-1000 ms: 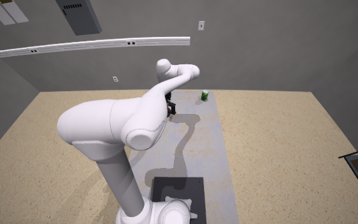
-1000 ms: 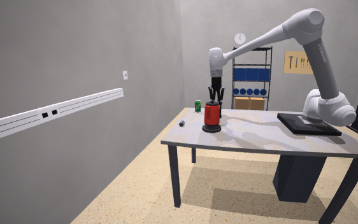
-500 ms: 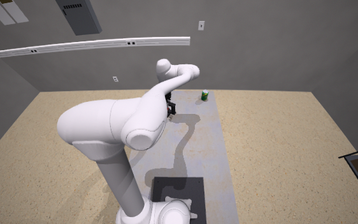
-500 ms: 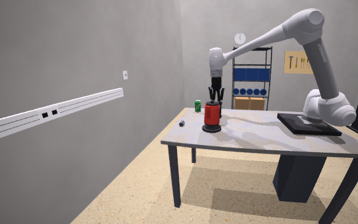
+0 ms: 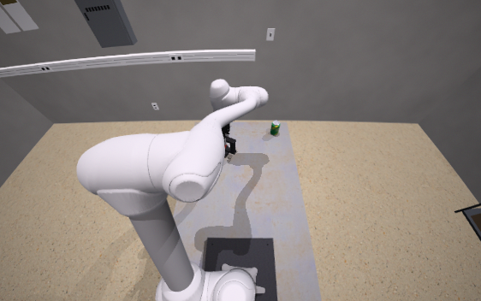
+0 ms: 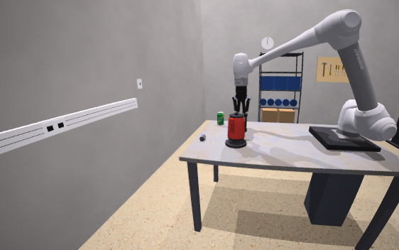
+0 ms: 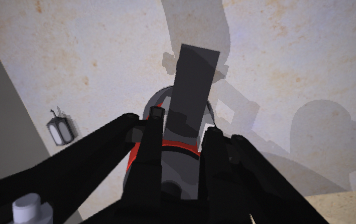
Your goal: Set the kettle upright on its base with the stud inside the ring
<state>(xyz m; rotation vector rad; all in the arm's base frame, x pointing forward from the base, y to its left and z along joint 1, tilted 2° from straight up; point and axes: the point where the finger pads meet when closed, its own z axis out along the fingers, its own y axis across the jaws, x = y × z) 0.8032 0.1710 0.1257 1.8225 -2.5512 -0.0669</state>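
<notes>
Now: the red kettle 4 cm below my hand, 3 cm to the left of it and 1 cm ahead of it. Also, from my hand: small dark object 28 cm ahead, 16 cm below, 4 cm to the left; then green can 36 cm to the right, 25 cm ahead, 12 cm below; then round black base 17 cm below, 6 cm to the left, 2 cm ahead.
</notes>
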